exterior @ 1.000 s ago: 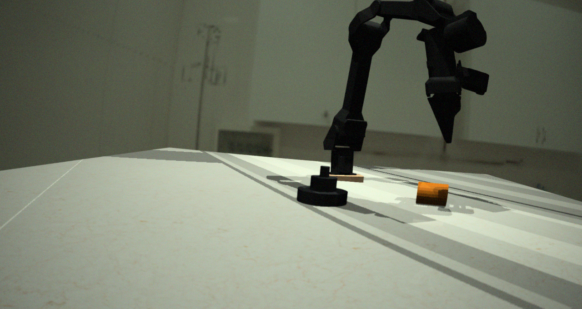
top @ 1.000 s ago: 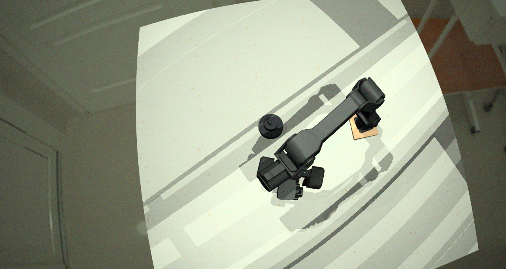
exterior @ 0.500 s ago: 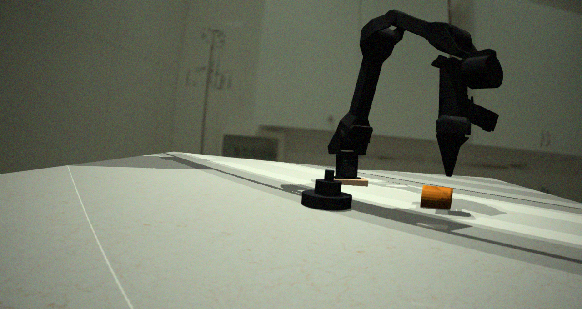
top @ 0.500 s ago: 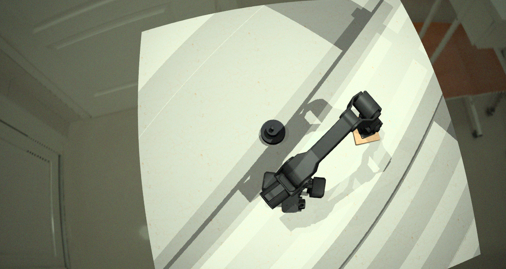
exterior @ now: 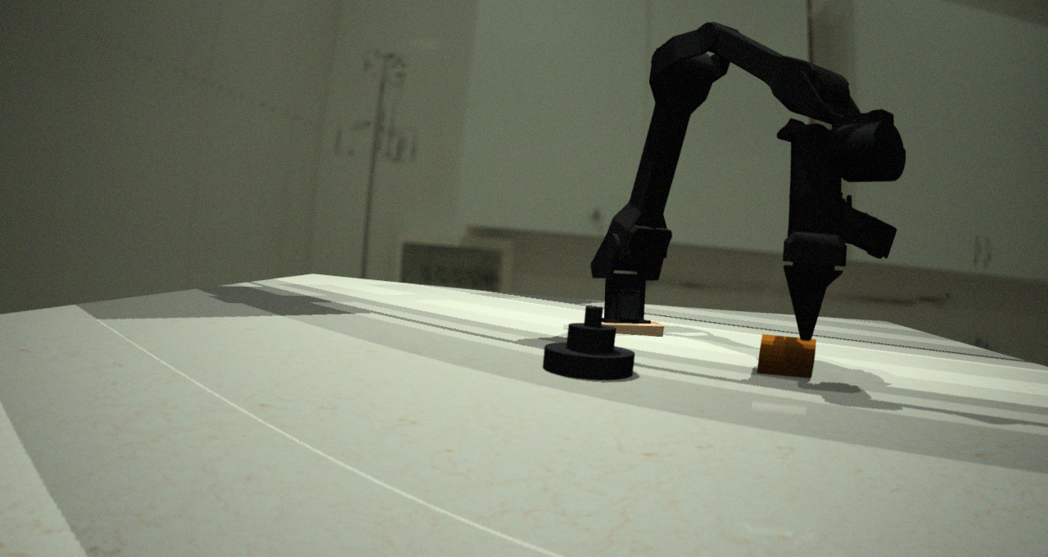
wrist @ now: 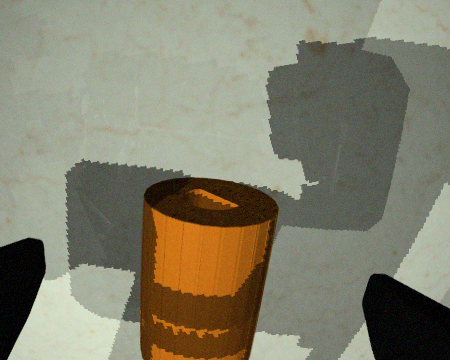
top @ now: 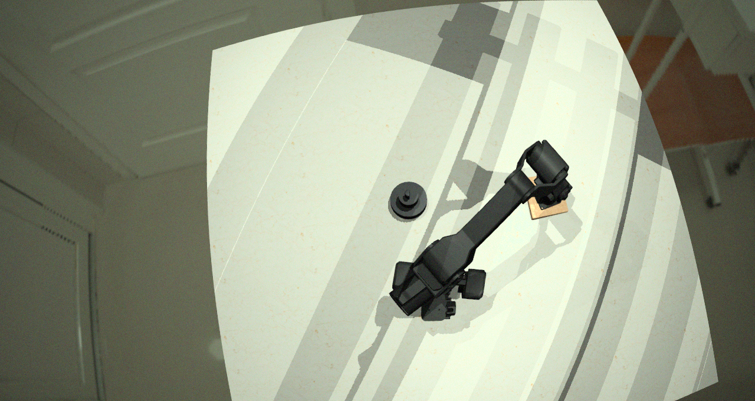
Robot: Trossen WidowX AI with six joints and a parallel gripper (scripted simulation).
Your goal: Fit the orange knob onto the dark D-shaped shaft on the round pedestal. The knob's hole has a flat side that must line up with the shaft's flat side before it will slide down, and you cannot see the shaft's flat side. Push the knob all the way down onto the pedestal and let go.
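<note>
The orange knob lies 10 mm behind my gripper tip, 10 mm to the right of it and 20 mm below it. Round my gripper tip: pedestal: 10 mm behind, 230 mm to the right, 10 mm below.
</note>
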